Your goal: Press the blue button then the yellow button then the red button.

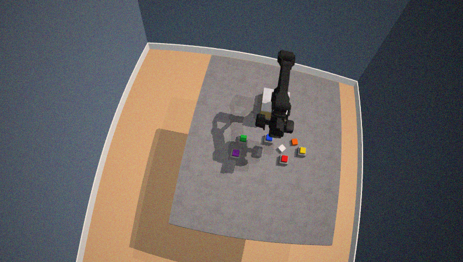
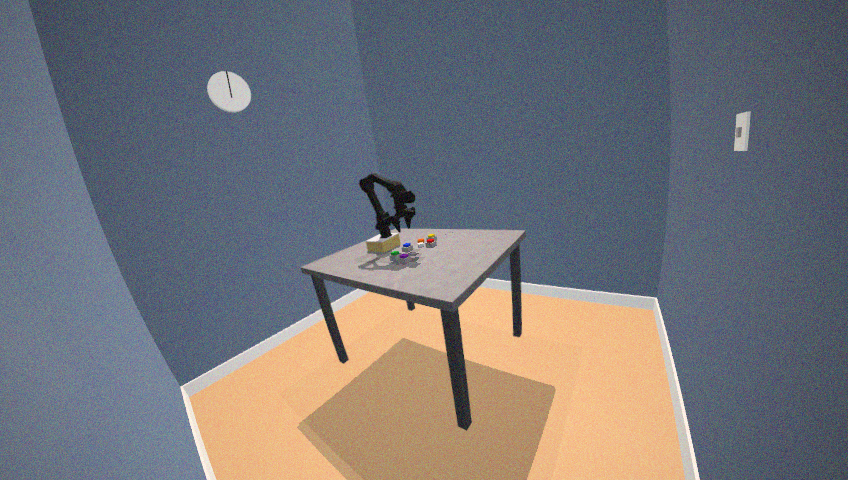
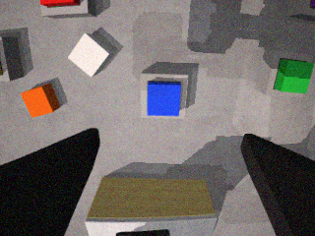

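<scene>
Now: gripper tip 90 mm above the blue button. From my gripper tip the other things lie so: green button 140 mm to the right, 90 mm below, 20 mm ahead; then white block 110 mm below, 80 mm to the left, 40 mm ahead; then red button 110 mm ahead, 90 mm to the left, 90 mm below.
</scene>
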